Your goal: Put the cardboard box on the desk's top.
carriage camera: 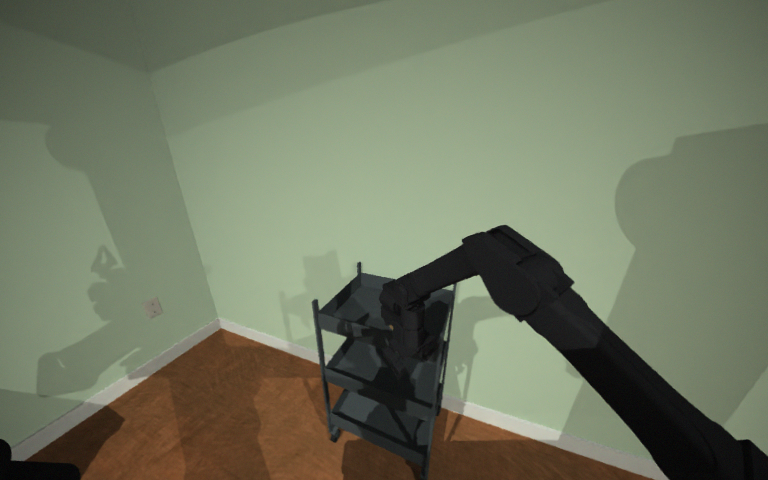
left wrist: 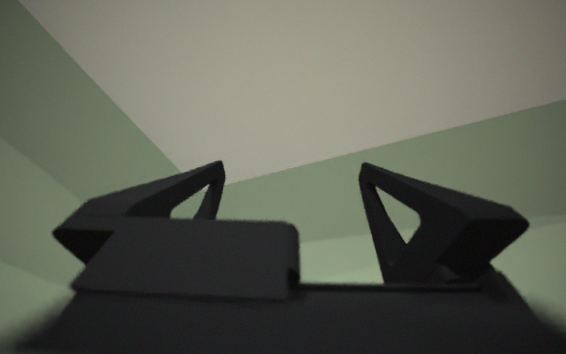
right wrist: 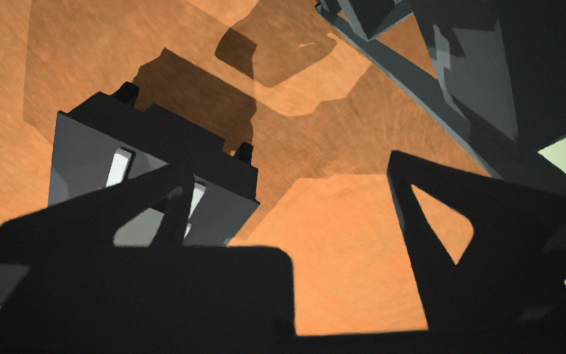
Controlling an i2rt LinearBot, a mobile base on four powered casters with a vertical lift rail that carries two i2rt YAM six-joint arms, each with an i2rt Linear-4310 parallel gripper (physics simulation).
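Places are measured from the left arm's base along level axes (x ahead, y left, z up), in millimetres.
Pixels of known places: left gripper, fingertip midpoint: point(left wrist: 291, 169); right gripper, fingertip midpoint: point(carriage camera: 411, 368) point(right wrist: 289, 165).
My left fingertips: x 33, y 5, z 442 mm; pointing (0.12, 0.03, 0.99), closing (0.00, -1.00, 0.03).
Note:
Behind a point stands the place of what it marks.
The cardboard box and the desk do not show in any of the three views. My right gripper point(carriage camera: 415, 363) @(x 382, y -425, z -124 mm) point(right wrist: 289, 165) @(x 382, y -425, z -124 mm) is open and empty, pointing down. In the carriage camera view it overlaps the dark three-tier cart; how near it is to the cart is hard to tell. In the right wrist view its fingers stand wide apart with floor showing between them. My left gripper point(left wrist: 291, 169) @(x 33, y 5, z 441 mm) is open and empty, its fingers wide apart against the ceiling and the green wall.
The three-tier cart point(carriage camera: 322, 350) @(x 613, y -115, z -293 mm) point(right wrist: 405, 72) @(x 446, y -511, z -256 mm) stands by the green wall point(carriage camera: 396, 147) @(x 881, y -401, z 439 mm). My wheeled base point(right wrist: 165, 142) @(x -12, y -322, z -629 mm), dark with white strips, shows at the left of the right wrist view. A wall socket point(carriage camera: 152, 307) @(x 1078, y 1034, z -439 mm) is on the left wall. The floor point(carriage camera: 220, 390) @(x 863, y 581, z -845 mm) is brown.

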